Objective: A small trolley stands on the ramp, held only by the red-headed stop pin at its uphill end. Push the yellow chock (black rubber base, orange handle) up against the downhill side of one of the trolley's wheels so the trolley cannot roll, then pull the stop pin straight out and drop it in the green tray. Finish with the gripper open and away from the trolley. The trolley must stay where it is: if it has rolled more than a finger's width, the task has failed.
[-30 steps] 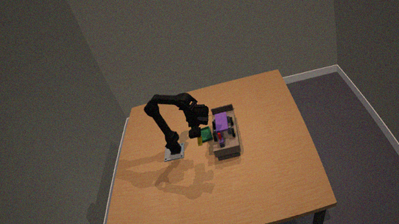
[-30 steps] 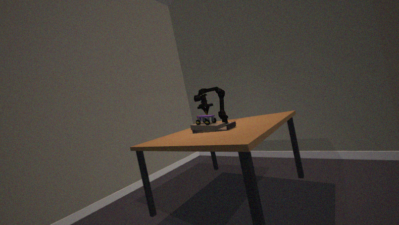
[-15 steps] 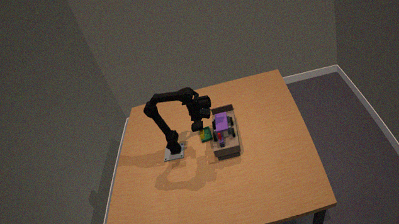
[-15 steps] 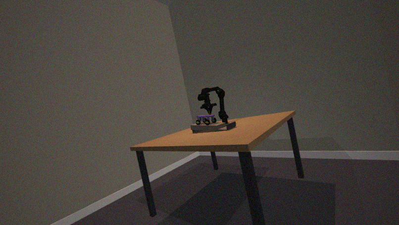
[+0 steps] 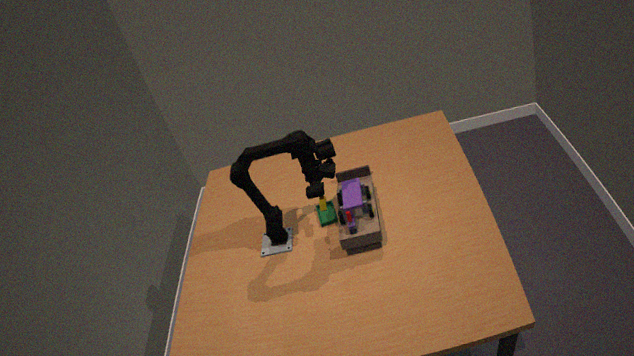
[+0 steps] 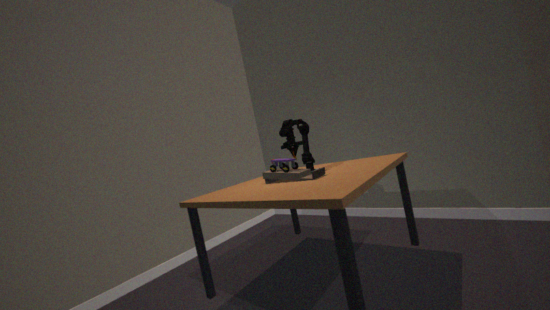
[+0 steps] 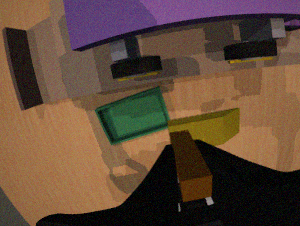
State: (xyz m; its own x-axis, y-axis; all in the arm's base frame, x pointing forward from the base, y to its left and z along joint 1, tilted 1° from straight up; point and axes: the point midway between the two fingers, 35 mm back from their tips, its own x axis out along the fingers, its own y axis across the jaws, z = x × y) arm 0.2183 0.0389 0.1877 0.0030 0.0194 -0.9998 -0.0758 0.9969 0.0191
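The red-headed stop pin is 140 mm to the right of my gripper tip, 110 mm ahead of it and 30 mm below it. Round my gripper tip: ramp: 120 mm ahead, 110 mm below, 20 mm to the right; purple trolley: 120 mm ahead, 50 mm below, 20 mm to the right; yellow chock: 20 mm to the right, 10 mm below.
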